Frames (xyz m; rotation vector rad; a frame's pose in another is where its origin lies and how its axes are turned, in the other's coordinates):
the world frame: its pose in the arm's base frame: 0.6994 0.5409 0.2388 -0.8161 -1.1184 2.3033
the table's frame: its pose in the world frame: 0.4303 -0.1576 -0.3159 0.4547 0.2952 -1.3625
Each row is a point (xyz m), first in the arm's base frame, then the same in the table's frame.
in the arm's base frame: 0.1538 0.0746 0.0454
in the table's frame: -1.0043 -0.0466 0.4434
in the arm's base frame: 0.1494 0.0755 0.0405
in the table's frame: -1.0068 -0.0409 0.4413
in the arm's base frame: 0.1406 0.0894 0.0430
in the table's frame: -0.9964 -0.0283 0.4443
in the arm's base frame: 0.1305 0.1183 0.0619
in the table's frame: -0.9665 -0.0137 0.4581
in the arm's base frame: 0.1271 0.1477 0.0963
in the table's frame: -0.9279 -0.0098 0.4815
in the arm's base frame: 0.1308 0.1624 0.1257
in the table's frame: -0.9019 -0.0165 0.5008
